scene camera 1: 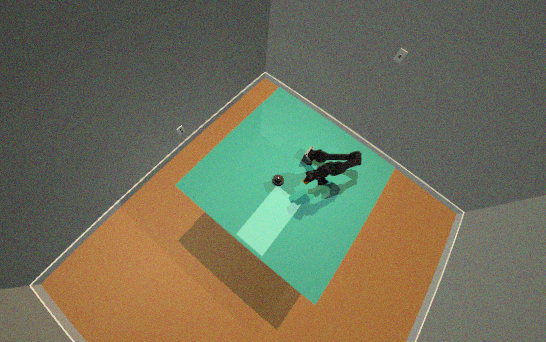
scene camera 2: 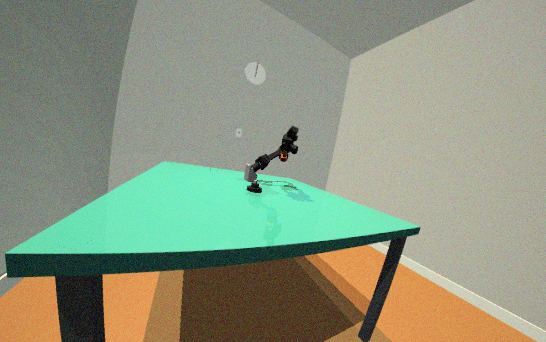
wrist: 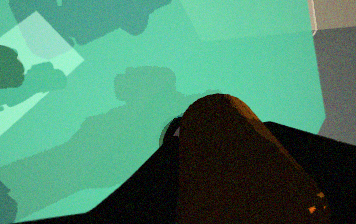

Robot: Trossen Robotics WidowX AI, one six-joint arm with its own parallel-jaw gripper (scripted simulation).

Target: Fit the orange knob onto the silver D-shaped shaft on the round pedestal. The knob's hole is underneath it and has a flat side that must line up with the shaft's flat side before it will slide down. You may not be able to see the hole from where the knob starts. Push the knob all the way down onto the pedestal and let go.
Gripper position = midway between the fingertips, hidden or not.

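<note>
The gripper [wrist: 219, 137] is carrying an orange knob.
</note>
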